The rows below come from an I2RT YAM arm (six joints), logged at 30 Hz.
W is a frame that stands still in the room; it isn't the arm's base.
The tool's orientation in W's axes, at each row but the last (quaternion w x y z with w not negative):
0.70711 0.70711 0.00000 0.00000
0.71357 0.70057 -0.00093 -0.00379
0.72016 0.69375 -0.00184 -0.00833
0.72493 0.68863 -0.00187 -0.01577
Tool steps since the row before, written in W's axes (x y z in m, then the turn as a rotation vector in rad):
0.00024 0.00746 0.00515 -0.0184 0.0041 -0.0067
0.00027 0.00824 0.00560 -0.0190 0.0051 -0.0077
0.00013 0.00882 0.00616 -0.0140 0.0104 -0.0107
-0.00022 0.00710 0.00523 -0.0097 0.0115 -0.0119
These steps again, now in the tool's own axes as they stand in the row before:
0.00024 0.00515 -0.00746 -0.0184 -0.0067 -0.0041
0.00019 0.00575 -0.00814 -0.0190 -0.0077 -0.0051
-0.00005 0.00649 -0.00858 -0.0141 -0.0104 -0.0106
-0.00050 0.00558 -0.00681 -0.0098 -0.0115 -0.0119

